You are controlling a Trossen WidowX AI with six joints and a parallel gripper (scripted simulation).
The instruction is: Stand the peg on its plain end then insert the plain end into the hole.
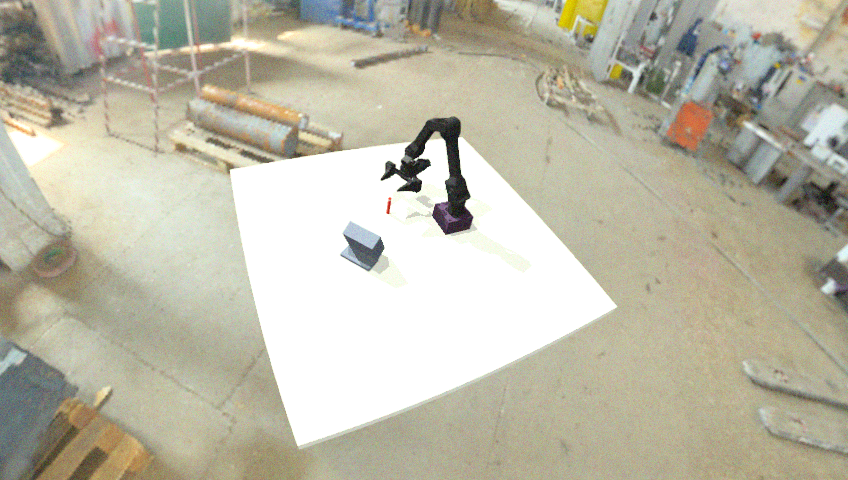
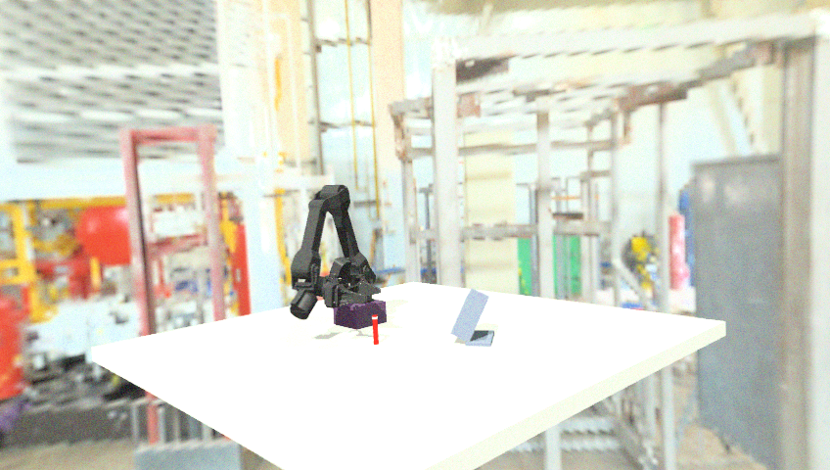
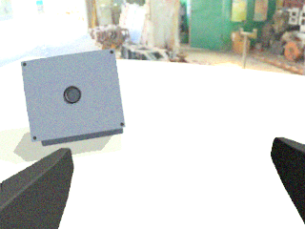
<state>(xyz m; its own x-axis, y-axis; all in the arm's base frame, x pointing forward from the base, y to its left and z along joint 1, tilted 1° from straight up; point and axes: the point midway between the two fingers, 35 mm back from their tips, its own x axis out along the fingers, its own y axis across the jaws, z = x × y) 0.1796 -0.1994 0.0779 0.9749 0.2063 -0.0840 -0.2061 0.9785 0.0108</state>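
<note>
Right now my gripper tip is 1 cm past the red peg, 1 cm to the right of it and 8 cm above it. From my gripper tip the other things lie so: grey sloped panel 21 cm ahead, 16 cm to the left, 7 cm below; grey foot plate 23 cm ahead, 17 cm to the left, 14 cm below.
</note>
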